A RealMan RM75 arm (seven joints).
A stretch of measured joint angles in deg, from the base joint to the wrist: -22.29, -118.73, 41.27, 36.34, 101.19, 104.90, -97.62; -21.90, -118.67, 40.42, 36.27, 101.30, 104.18, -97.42; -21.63, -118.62, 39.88, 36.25, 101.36, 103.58, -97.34; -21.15, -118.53, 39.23, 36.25, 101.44, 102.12, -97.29; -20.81, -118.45, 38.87, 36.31, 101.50, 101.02, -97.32; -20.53, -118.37, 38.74, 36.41, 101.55, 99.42, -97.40; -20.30, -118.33, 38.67, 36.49, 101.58, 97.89, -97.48; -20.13, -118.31, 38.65, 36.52, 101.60, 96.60, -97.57; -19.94, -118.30, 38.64, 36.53, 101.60, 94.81, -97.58; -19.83, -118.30, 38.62, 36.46, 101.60, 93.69, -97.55; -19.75, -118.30, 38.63, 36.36, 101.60, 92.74, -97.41; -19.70, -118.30, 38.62, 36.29, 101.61, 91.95, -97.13; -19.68, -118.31, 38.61, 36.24, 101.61, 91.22, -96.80; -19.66, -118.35, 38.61, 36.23, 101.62, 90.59, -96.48; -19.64, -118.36, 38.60, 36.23, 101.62, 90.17, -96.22; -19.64, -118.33, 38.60, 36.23, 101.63, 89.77, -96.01; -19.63, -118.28, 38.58, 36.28, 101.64, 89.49, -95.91; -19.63, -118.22, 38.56, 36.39, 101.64, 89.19, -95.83; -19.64, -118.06, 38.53, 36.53, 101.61, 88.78, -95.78
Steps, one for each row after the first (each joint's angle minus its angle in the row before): 0.39, 0.06, -0.85, -0.07, 0.11, -0.72, 0.20; 0.27, 0.05, -0.54, -0.02, 0.06, -0.60, 0.08; 0.48, 0.09, -0.65, 0.00, 0.08, -1.46, 0.05; 0.34, 0.08, -0.36, 0.06, 0.06, -1.10, -0.03; 0.28, 0.08, -0.13, 0.10, 0.05, -1.60, -0.08; 0.23, 0.04, -0.07, 0.08, 0.03, -1.53, -0.08; 0.17, 0.02, -0.02, 0.03, 0.02, -1.29, -0.09; 0.19, 0.01, -0.01, 0.01, 0.00, -1.79, -0.01; 0.11, 0.00, -0.02, -0.07, 0.00, -1.12, 0.03; 0.08, 0.00, 0.01, -0.10, 0.00, -0.95, 0.14; 0.05, 0.00, -0.01, -0.07, 0.01, -0.79, 0.28; 0.02, -0.01, -0.01, -0.05, 0.00, -0.73, 0.33; 0.02, -0.04, 0.00, -0.01, 0.01, -0.63, 0.32; 0.02, -0.01, -0.01, 0.00, 0.00, -0.42, 0.26; 0.00, 0.03, 0.00, 0.00, 0.01, -0.40, 0.21; 0.01, 0.05, -0.02, 0.05, 0.01, -0.28, 0.10; 0.00, 0.06, -0.02, 0.11, 0.00, -0.30, 0.08; -0.01, 0.16, -0.03, 0.14, -0.03, -0.41, 0.05
